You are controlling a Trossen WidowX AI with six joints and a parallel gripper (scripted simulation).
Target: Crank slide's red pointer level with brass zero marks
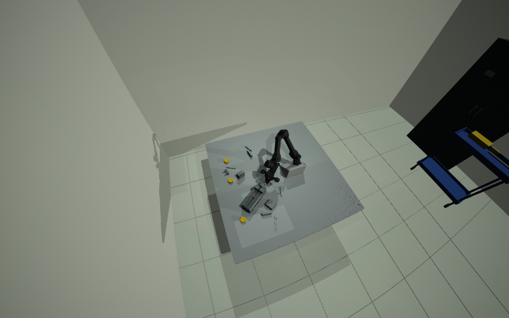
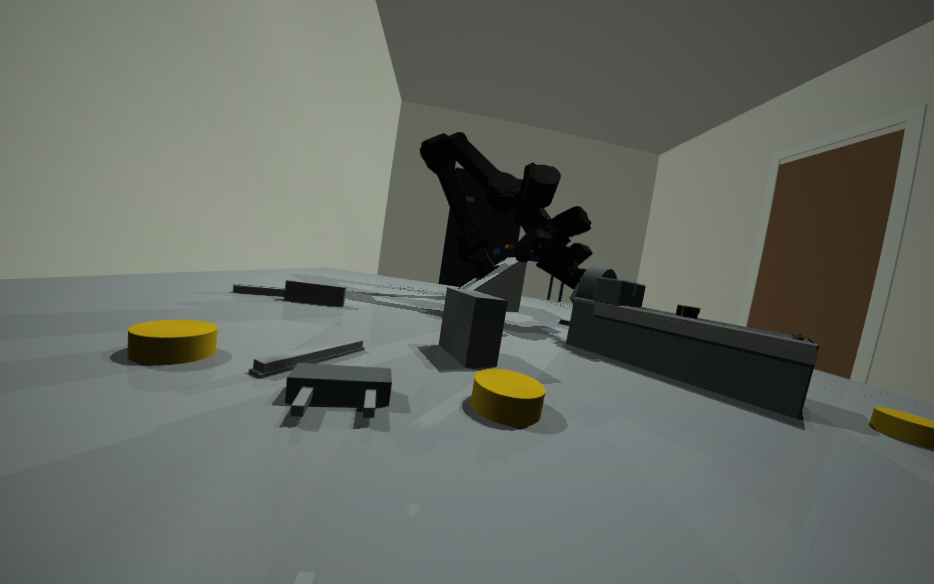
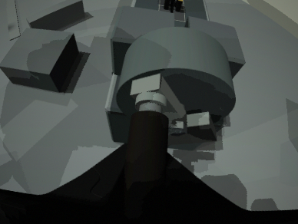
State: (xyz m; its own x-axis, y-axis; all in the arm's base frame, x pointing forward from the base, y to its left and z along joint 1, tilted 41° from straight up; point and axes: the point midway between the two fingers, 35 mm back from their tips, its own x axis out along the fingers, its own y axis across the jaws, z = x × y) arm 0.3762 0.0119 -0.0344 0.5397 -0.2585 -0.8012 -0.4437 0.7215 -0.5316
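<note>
My gripper tip is now 10 mm past the dark crank handle, 10 mm to the left of it and 30 mm below it. The rest, counted from my gripper tip: bracket (270 mm ahead, 340 mm to the right, 80 mm below); then red pointer (170 mm ahead, 60 mm to the left, 10 mm below).
</note>
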